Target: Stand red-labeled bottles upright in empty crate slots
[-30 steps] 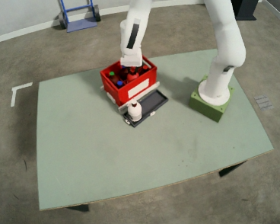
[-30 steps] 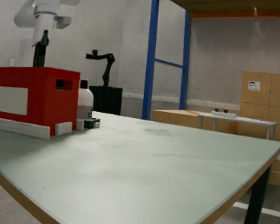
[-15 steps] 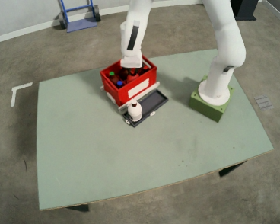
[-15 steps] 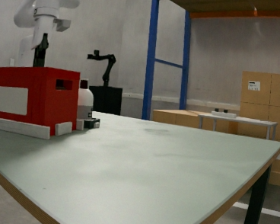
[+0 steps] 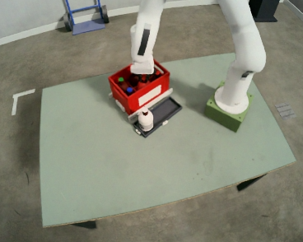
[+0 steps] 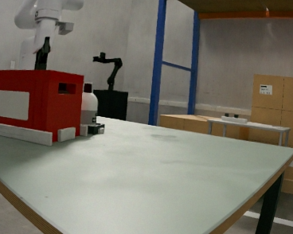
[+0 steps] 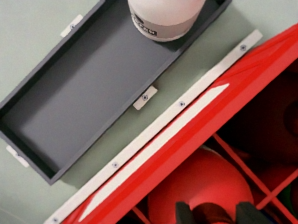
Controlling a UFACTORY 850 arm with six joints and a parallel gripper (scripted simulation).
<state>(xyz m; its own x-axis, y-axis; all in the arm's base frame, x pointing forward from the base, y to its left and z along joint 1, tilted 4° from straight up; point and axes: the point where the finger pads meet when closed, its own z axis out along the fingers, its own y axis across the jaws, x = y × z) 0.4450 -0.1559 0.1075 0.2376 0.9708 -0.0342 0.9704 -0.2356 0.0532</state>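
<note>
My gripper is now 7 cm above the red-capped bottle. From my hand the other things lie so: white bottle (2 cm ahead, 18 cm to the left, 10 cm below); red crate (2 cm ahead, 4 cm to the right, 10 cm below); dark grey tray (5 cm behind, 13 cm to the left, 17 cm below).
</note>
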